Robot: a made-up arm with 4 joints.
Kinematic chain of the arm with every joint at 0, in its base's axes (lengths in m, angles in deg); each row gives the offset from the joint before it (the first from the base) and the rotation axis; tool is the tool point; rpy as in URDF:
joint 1: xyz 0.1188 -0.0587 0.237 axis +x
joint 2: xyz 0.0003 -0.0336 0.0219 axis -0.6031 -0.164 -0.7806
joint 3: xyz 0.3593 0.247 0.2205 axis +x
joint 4: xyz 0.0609 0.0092 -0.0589 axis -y
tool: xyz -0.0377 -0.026 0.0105 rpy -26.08 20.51 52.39
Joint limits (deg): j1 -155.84..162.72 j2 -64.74..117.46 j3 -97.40..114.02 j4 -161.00..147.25
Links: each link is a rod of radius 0.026 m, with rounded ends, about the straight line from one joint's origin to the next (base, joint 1, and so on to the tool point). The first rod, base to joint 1, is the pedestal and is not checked.
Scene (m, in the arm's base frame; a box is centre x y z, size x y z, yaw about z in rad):
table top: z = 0
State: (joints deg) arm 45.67 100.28 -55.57 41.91
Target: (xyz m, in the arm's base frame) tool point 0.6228 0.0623 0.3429
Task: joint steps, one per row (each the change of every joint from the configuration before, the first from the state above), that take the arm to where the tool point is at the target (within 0.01 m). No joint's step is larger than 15 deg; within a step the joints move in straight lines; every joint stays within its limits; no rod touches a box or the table.
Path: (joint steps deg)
1: -8.30 -9.28 14.82 6.57
2: -8.31 -9.27 14.81 6.57
3: -8.30 -9.28 14.82 6.57
4: -8.31 -9.28 14.81 6.56
5: -8.30 -9.27 14.82 6.57
6: -8.30 -9.28 14.81 6.57
7: -8.31 -9.28 14.82 6.57

